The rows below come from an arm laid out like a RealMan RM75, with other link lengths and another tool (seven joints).
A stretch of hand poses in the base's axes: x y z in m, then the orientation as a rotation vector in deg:
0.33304, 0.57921, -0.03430, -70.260, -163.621, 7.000
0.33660, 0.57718, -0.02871, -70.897, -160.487, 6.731
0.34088, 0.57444, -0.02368, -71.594, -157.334, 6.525
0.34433, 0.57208, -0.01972, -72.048, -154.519, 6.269
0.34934, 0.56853, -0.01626, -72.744, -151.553, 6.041
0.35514, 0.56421, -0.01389, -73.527, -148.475, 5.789
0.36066, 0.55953, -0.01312, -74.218, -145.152, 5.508
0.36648, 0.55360, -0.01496, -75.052, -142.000, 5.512
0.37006, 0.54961, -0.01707, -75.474, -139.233, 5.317
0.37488, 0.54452, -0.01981, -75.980, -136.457, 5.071
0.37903, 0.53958, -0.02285, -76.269, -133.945, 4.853
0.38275, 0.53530, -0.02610, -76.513, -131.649, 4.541
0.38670, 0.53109, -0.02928, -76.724, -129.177, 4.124
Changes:
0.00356, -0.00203, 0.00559, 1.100, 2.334, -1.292
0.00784, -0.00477, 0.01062, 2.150, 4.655, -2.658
0.01129, -0.00713, 0.01458, 3.157, 6.761, -3.807
0.01630, -0.01068, 0.01804, 4.147, 8.883, -5.175
0.02210, -0.01500, 0.02041, 5.167, 11.034, -6.664
0.02762, -0.01968, 0.02118, 6.294, 13.394, -8.215
0.03344, -0.02561, 0.01934, 7.142, 15.597, -9.826
0.03702, -0.02960, 0.01723, 8.069, 17.602, -11.082
0.04184, -0.03469, 0.01449, 9.011, 19.546, -12.419
0.04599, -0.03963, 0.01145, 9.891, 21.371, -13.545
0.04971, -0.04391, 0.00820, 10.773, 23.007, -14.581
0.05366, -0.04812, 0.00502, 11.790, 24.760, -15.684

